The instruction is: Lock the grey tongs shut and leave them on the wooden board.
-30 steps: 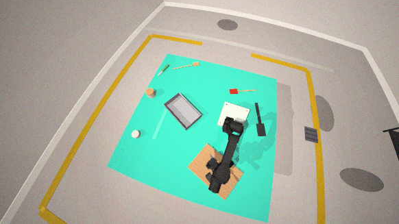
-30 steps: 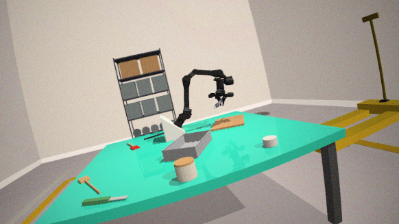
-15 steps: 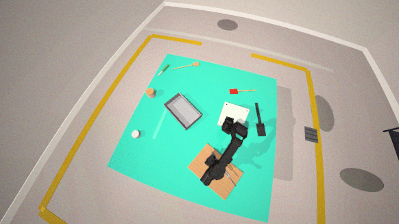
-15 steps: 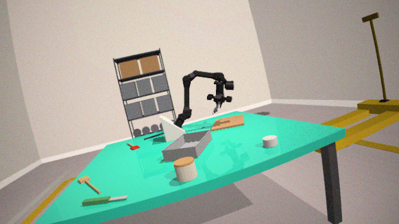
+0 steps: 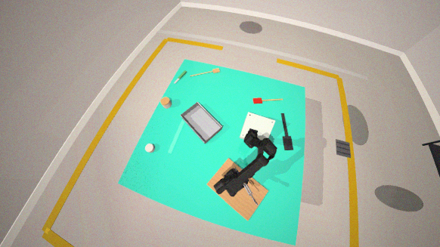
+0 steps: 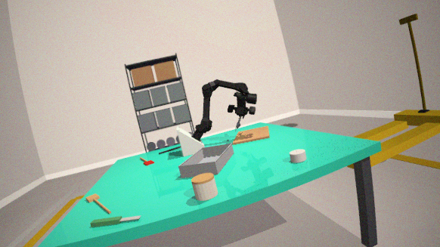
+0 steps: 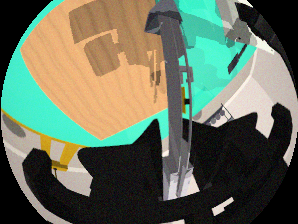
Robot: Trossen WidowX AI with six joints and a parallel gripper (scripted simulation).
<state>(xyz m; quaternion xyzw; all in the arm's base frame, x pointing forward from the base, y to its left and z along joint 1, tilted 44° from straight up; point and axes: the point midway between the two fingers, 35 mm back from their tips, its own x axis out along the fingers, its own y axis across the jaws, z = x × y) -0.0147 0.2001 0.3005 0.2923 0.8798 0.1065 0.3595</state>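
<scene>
Now: the wooden board 30 mm ahead of my gripper tip, 40 mm to the left of it and 120 mm below it. Also, from my gripper tip: red spatula 20 mm behind, 720 mm to the right, 130 mm below; black spatula 250 mm behind, 470 mm to the right, 130 mm below; grey roasting tin 440 mm ahead, 340 mm to the right, 100 mm below.
</scene>
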